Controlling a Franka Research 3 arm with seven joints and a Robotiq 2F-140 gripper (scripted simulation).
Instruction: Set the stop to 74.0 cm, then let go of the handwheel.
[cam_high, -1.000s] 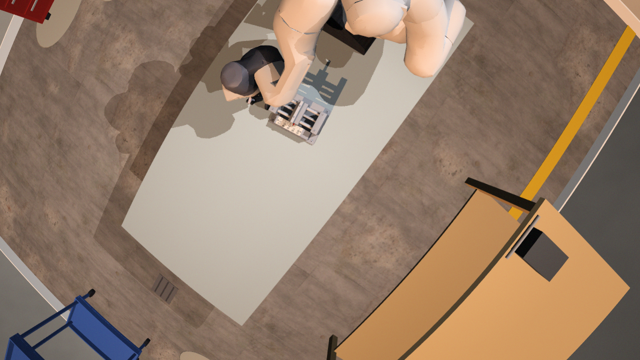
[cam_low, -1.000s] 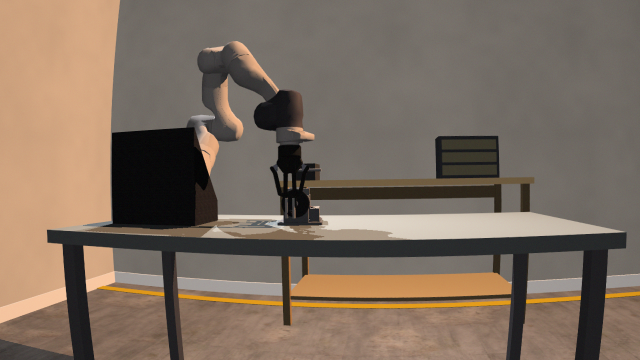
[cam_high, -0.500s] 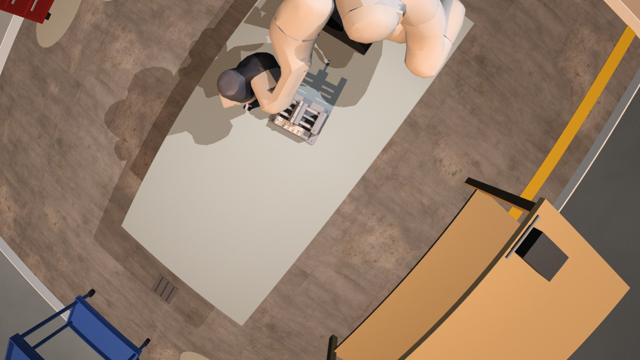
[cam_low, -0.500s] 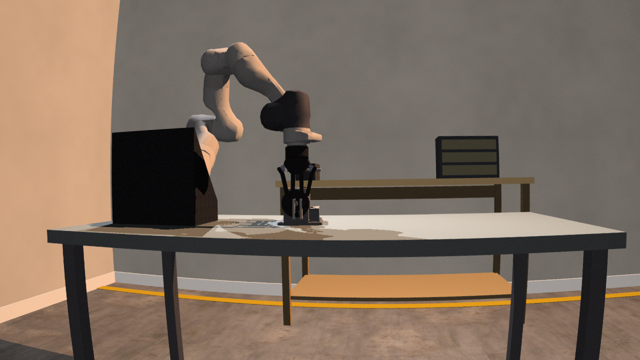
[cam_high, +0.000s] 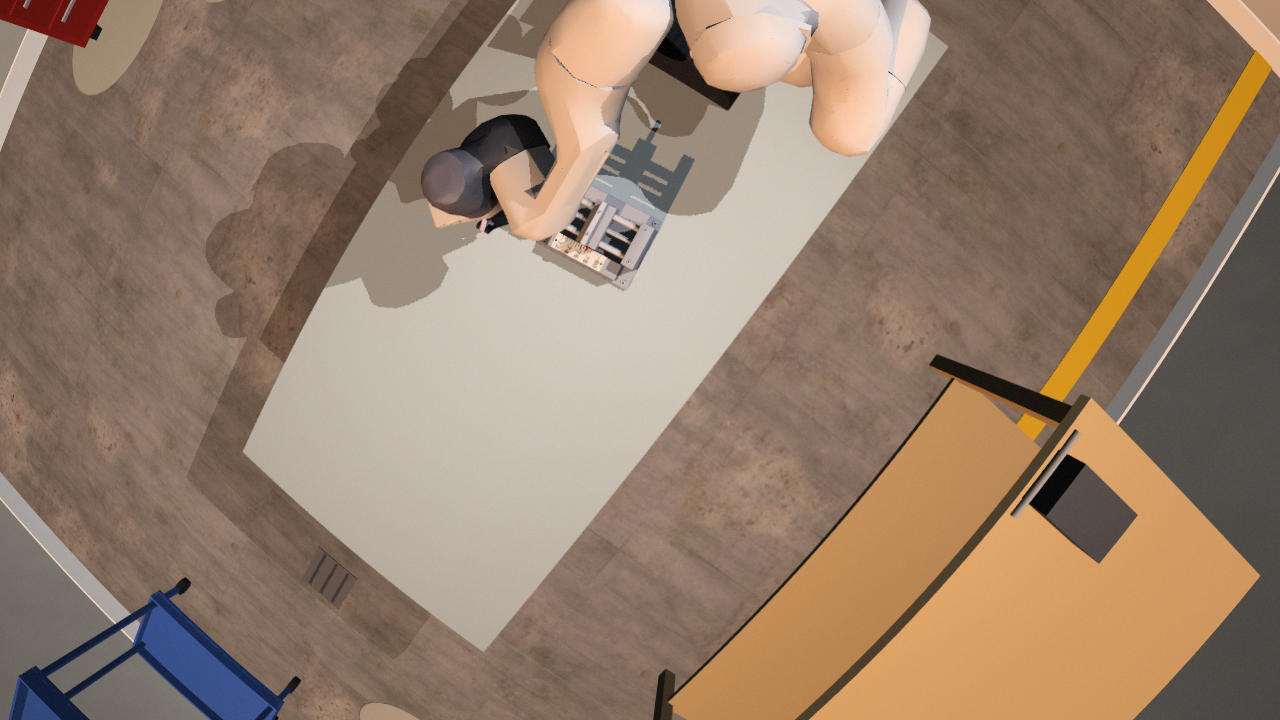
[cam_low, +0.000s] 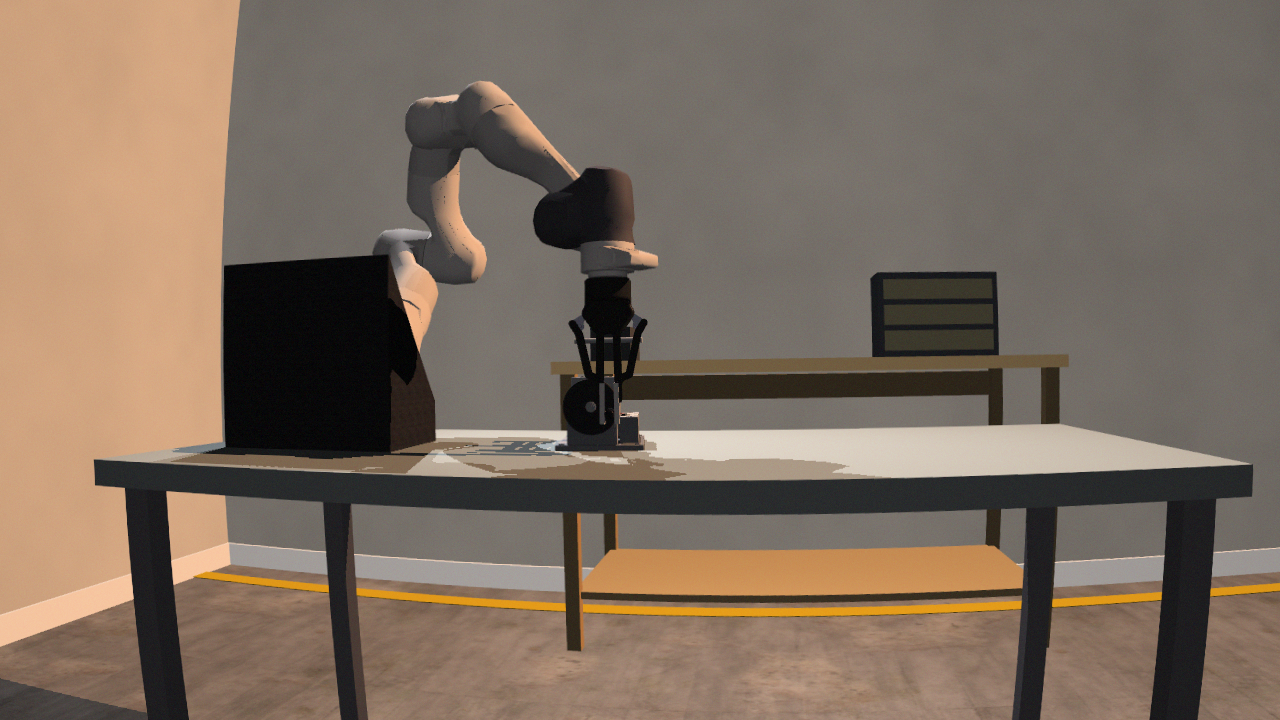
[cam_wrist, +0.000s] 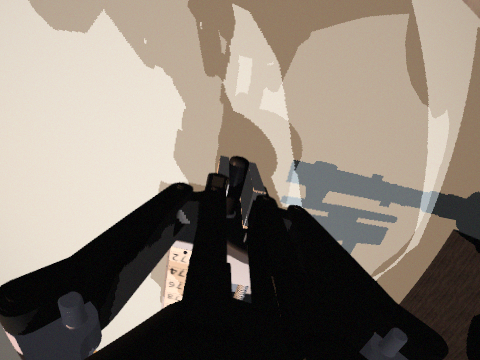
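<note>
The black handwheel is 10 mm behind my hand, 20 mm to the left of it and 10 mm below it.
</note>
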